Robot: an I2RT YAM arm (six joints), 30 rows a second.
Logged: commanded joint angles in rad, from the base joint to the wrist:
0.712 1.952 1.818 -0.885 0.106 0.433
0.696 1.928 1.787 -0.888 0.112 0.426
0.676 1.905 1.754 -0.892 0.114 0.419
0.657 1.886 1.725 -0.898 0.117 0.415
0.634 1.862 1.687 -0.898 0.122 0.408
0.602 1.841 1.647 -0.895 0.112 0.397
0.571 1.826 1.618 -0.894 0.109 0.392
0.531 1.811 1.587 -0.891 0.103 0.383
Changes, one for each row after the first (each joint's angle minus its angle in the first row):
-0.016 -0.024 -0.031 -0.003 0.006 -0.007
-0.036 -0.047 -0.064 -0.007 0.008 -0.014
-0.055 -0.066 -0.093 -0.013 0.011 -0.018
-0.078 -0.090 -0.131 -0.013 0.016 -0.025
-0.110 -0.111 -0.171 -0.010 0.006 -0.036
-0.141 -0.126 -0.200 -0.009 0.003 -0.041
-0.181 -0.141 -0.231 -0.006 -0.003 -0.050

